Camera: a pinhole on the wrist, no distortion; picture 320 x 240 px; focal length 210.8 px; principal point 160.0 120.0 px. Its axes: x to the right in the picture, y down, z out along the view. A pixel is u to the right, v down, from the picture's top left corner.
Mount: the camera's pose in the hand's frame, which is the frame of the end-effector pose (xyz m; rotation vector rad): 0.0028 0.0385 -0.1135 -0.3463 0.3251 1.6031
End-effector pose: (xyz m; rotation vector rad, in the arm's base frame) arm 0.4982 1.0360 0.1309 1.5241 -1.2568 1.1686
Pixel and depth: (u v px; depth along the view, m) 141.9 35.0 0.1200
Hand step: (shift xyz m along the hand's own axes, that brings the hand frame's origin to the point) 0.0486 0.0814 0.0001
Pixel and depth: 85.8 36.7 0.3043
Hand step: 0.1209 0.0734 0.2080
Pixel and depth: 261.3 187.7 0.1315
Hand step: -0.0461 0.1476 -0.0198
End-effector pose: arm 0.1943 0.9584 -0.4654 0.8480 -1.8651 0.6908
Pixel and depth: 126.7 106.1 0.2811
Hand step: 0.0166 0.1148 0.1609
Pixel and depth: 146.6 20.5 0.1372
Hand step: 0.0645 0.0908 0.0152
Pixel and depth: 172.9 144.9 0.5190
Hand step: -0.0732 0.2772 0.3462
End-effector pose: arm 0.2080 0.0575 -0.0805 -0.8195 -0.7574 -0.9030
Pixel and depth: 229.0 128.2 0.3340
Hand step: -0.0245 0.2745 0.1458
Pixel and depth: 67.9 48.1 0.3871
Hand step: 0.1339 0.0517 0.3090
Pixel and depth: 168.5 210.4 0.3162
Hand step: -0.1412 0.1721 0.1692
